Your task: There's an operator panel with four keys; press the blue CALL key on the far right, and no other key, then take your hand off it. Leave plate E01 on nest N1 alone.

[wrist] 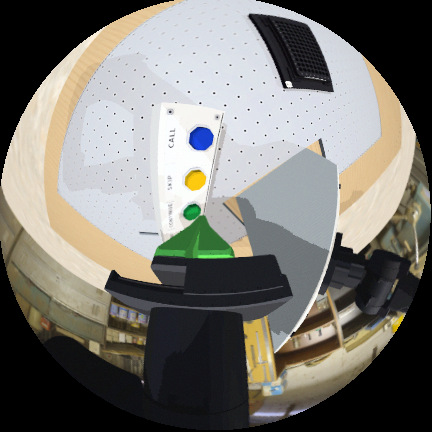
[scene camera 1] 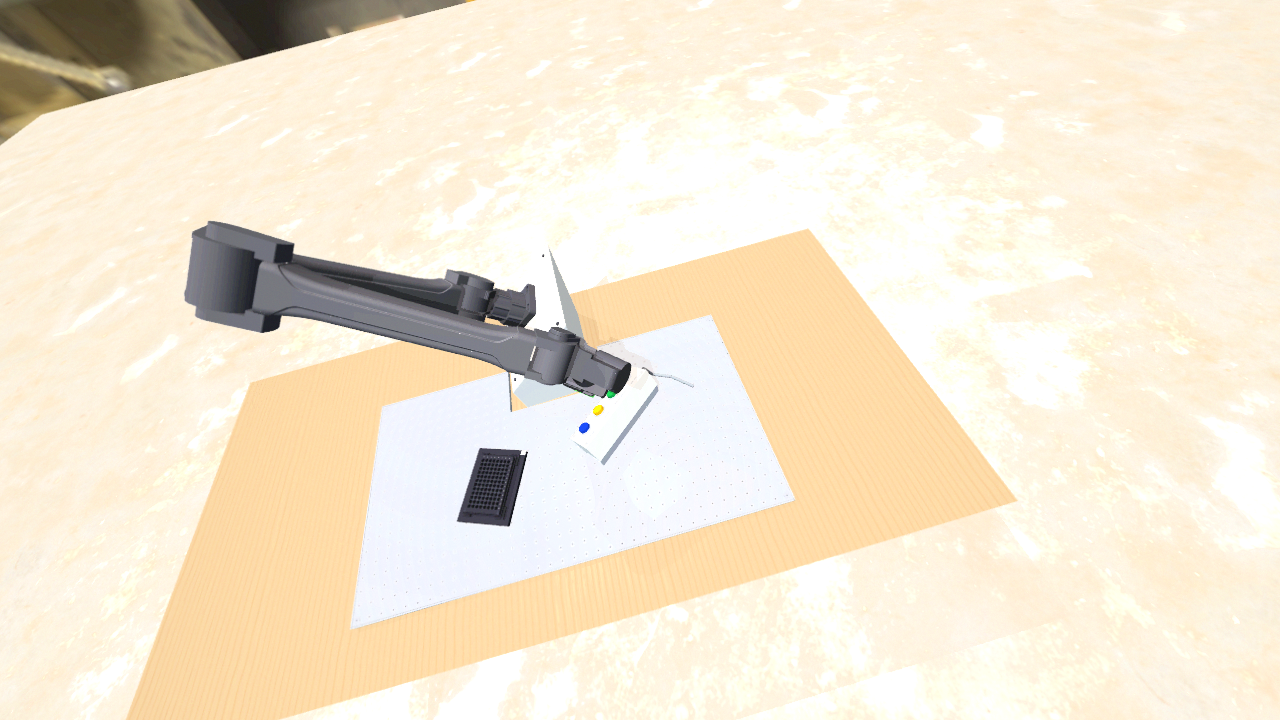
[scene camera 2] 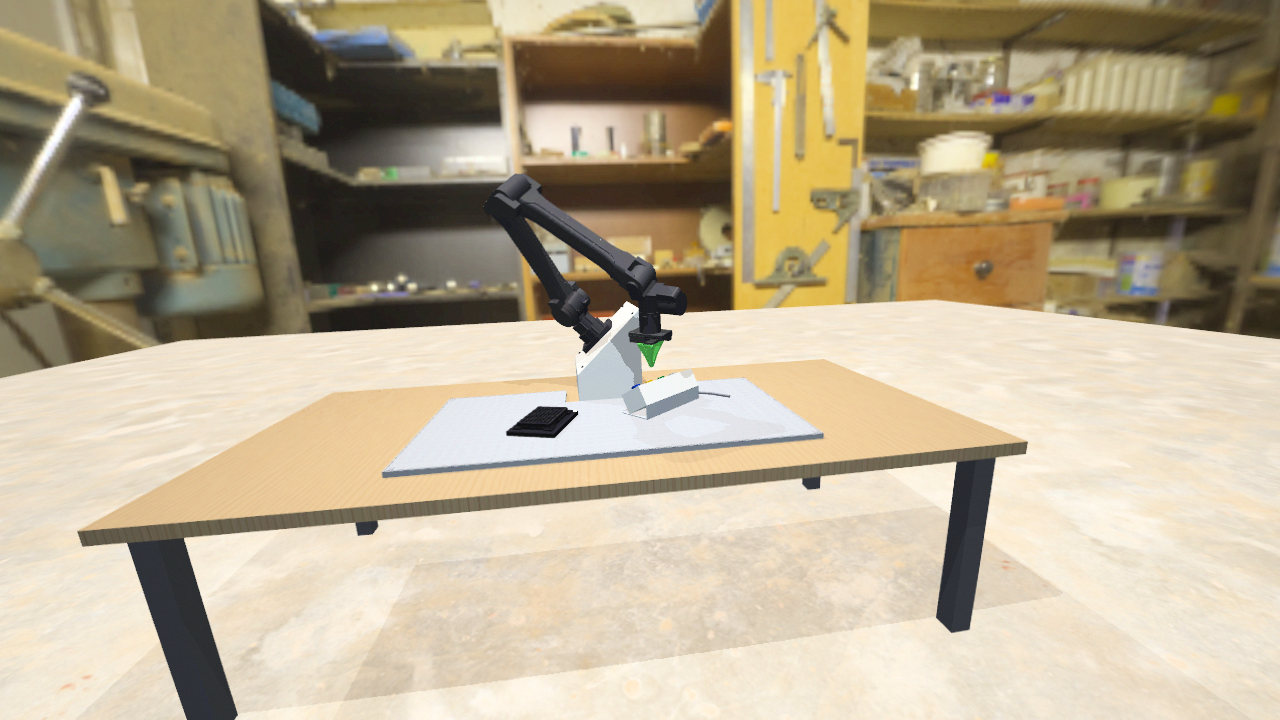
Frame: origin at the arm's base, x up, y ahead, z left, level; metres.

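Where they show: gripper, fingertip midpoint: (wrist: 202, 219) (scene camera 1: 598, 390) (scene camera 2: 651, 366); arm's base, origin of the base link: (wrist: 328, 264) (scene camera 1: 524, 311) (scene camera 2: 599, 337).
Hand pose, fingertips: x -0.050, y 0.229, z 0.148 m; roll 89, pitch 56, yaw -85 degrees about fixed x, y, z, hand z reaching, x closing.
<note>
Things, the pixels of their top centre, and the offset from my fingertips. "spot": a spot on its surface instead. Level surfaces: height alone.
- white operator panel, middle of its top: (wrist: 172, 203) (scene camera 1: 611, 403) (scene camera 2: 661, 375) dy +0.027, dx -0.019, dz +0.023 m
- yellow SKIP key, middle of its top: (wrist: 193, 183) (scene camera 1: 597, 408) dy +0.029, dx -0.028, dz -0.011 m
- green CONTINUE key, middle of its top: (wrist: 190, 216) (scene camera 1: 611, 391) dy -0.006, dx -0.028, dz +0.025 m
- grey cable, surface spot: (scene camera 2: 714, 394) spot: dy -0.038, dx -0.099, dz +0.180 m
- perforated board, its level: dx -0.102 m
- wooden table, its level: dx -0.115 m
The white operator panel (scene camera 1: 623, 428) (scene camera 2: 666, 397) (wrist: 167, 150) lies tilted on the perforated board. Its blue CALL key (scene camera 1: 583, 428) (wrist: 201, 138) is at the end away from the cable. The yellow SKIP key (scene camera 1: 597, 410) (wrist: 195, 180) and green CONTINUE key (scene camera 1: 611, 394) (wrist: 192, 211) follow; the fourth key is hidden behind the fingers in the wrist view. My gripper (scene camera 2: 651, 363) (wrist: 202, 219) is shut and empty, its green fingertips together above the panel, apart from it, toward the green-key end. The black plate on its nest (scene camera 1: 490, 485) (scene camera 2: 542, 420) (wrist: 302, 50) sits to one side of the panel.
The white angled arm mount (scene camera 1: 556, 308) (scene camera 2: 601, 371) (wrist: 295, 200) stands close beside the panel. A grey cable (scene camera 1: 673, 379) (scene camera 2: 714, 394) runs from the panel's far end. The perforated board (scene camera 1: 429, 555) (scene camera 2: 429, 456) lies on the wooden table (scene camera 1: 895, 447) (scene camera 2: 895, 420).
</note>
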